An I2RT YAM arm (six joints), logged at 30 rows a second.
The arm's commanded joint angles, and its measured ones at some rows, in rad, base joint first. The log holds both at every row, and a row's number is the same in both.
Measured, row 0: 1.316, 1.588, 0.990, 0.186, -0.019, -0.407
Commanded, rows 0 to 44: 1.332, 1.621, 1.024, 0.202, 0.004, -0.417; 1.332, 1.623, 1.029, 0.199, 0.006, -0.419; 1.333, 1.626, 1.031, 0.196, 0.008, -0.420; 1.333, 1.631, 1.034, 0.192, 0.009, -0.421; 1.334, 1.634, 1.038, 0.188, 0.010, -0.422; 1.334, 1.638, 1.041, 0.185, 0.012, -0.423; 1.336, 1.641, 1.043, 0.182, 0.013, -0.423; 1.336, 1.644, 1.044, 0.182, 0.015, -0.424; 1.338, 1.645, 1.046, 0.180, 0.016, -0.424; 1.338, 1.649, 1.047, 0.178, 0.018, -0.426; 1.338, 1.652, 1.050, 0.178, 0.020, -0.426; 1.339, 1.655, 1.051, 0.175, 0.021, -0.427; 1.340, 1.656, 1.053, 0.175, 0.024, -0.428; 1.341, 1.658, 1.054, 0.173, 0.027, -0.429; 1.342, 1.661, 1.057, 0.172, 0.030, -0.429; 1.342, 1.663, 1.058, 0.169, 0.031, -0.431; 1.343, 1.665, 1.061, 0.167, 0.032, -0.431; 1.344, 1.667, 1.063, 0.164, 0.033, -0.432; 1.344, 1.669, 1.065, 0.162, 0.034, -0.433; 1.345, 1.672, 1.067, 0.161, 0.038, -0.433; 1.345, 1.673, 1.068, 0.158, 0.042, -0.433; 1.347, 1.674, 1.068, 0.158, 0.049, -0.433; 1.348, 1.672, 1.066, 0.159, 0.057, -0.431; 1.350, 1.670, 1.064, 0.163, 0.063, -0.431; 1.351, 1.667, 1.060, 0.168, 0.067, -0.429; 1.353, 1.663, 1.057, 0.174, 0.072, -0.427; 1.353, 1.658, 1.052, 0.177, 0.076, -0.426; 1.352, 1.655, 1.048, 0.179, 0.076, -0.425; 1.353, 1.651, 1.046, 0.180, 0.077, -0.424; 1.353, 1.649, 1.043, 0.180, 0.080, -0.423; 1.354, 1.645, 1.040, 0.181, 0.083, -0.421; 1.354, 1.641, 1.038, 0.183, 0.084, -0.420; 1.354, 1.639, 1.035, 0.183, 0.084, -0.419; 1.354, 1.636, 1.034, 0.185, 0.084, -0.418; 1.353, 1.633, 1.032, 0.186, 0.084, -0.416; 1.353, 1.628, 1.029, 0.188, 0.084, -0.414; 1.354, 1.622, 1.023, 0.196, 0.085, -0.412; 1.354, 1.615, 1.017, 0.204, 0.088, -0.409; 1.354, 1.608, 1.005, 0.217, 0.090, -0.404; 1.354, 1.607, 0.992, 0.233, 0.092, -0.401; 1.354, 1.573, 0.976, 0.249, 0.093, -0.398; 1.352, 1.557, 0.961, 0.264, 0.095, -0.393; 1.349, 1.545, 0.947, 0.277, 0.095, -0.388; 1.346, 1.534, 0.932, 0.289, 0.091, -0.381; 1.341, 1.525, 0.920, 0.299, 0.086, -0.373
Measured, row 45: 1.343, 1.592, 0.965, 0.199, 0.083, -0.410
